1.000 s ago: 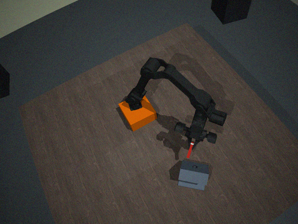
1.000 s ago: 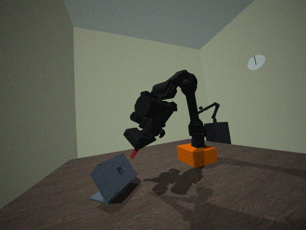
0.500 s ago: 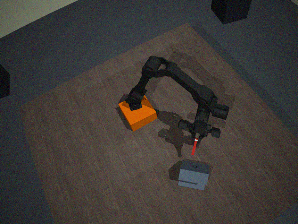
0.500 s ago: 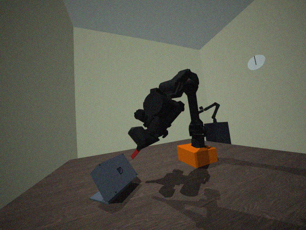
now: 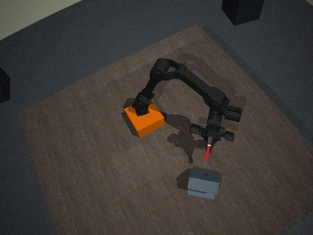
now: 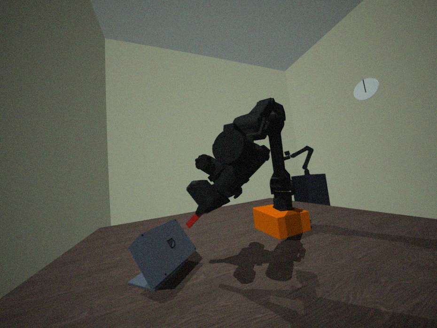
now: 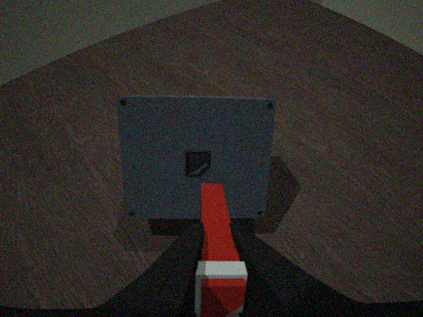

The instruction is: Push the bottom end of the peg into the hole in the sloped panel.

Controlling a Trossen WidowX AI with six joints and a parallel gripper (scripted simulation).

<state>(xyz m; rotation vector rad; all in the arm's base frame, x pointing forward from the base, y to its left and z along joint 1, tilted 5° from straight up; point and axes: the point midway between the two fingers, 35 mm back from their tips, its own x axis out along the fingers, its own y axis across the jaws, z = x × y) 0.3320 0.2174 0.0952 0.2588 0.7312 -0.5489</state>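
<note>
The grey sloped panel lies 9 cm below my gripper tip, 9 cm ahead of it and 5 cm to the right of it. The rest, counted from my gripper tip: red peg: 1 cm to the left, 1 cm behind, 1 cm above.
</note>
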